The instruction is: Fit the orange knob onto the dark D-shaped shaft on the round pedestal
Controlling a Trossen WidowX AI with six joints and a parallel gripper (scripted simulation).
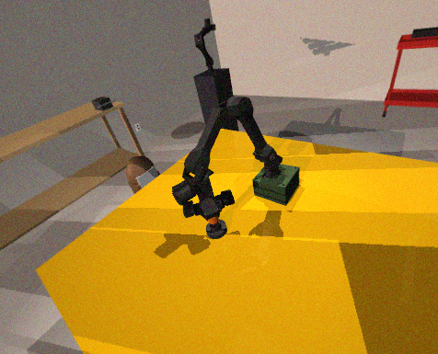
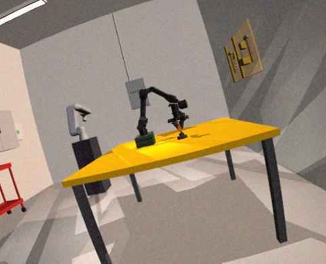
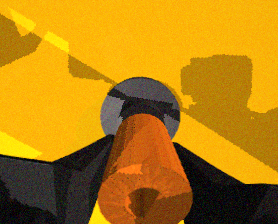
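Right now the orange knob is 2 cm above my gripper tip. The rest, counted from my gripper tip: pedestal (4 cm below).
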